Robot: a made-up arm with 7 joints.
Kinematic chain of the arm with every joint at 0, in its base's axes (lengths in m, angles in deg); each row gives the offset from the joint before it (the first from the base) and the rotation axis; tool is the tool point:
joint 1: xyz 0 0 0.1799 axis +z
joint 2: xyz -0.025 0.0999 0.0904 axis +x
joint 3: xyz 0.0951 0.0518 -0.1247 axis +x
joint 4: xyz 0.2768 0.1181 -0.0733 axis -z
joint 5: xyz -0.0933 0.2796 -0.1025 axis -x
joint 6: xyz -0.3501 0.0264 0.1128 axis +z
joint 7: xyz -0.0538 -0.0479 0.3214 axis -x
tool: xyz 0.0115 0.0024 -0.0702
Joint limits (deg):
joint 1: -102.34..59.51
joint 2: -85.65..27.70
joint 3: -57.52..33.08
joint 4: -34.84..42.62
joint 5: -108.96..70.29
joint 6: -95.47..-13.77
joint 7: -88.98..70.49
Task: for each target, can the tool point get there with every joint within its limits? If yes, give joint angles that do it. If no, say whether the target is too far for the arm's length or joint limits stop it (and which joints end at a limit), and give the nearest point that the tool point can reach.
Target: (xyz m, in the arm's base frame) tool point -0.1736 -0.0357 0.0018
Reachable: yes | joints 44.85 -33.60 -39.98 8.44 -74.60 -85.75 0.56
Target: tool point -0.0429 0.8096 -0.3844
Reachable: yes | joints 4.32 4.89 -48.14 18.01 55.82 -39.06 42.78
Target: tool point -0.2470 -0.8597 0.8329
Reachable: no: joint limits stop it (at a limit: joint 2, joint 4, joint 5, joint 6, joint 7) | nearest point -0.1067 -0.3715 0.4704 | short by 0.624 m
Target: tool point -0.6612 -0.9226 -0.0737
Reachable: no: joint limits stop it (at a limit: joint 2, joint 3, joint 4, joint 5) | nearest point -0.5616 -0.7836 -0.2641 | short by 0.256 m
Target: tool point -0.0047 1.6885 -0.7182
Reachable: no: too far | nearest point -0.0031 1.1213 -0.3700 | short by 0.666 m
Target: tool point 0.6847 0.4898 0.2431
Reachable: yes | joints -71.35 10.83 -9.19 -5.36 47.24 -59.28 37.54
